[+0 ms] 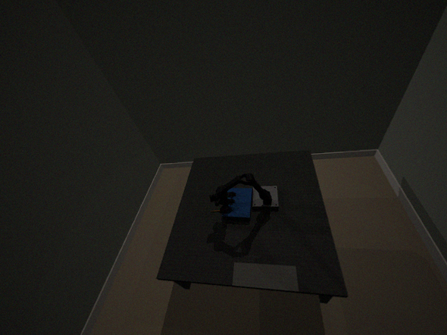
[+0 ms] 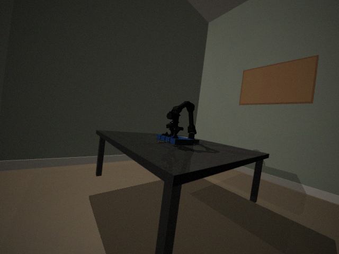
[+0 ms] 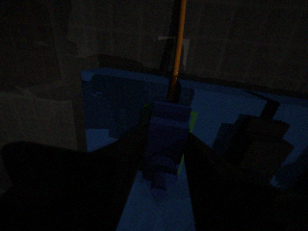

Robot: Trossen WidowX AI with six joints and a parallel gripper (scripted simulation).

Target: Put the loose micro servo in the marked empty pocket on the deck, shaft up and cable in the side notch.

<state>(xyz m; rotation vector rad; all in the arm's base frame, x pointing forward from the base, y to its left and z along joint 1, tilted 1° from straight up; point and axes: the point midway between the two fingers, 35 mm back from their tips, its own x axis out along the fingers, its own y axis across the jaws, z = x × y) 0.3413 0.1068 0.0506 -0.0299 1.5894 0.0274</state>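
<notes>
The blue robot deck lies 12 cm behind my gripper tip, 8 cm to the right of it and 3 cm below it.
</notes>
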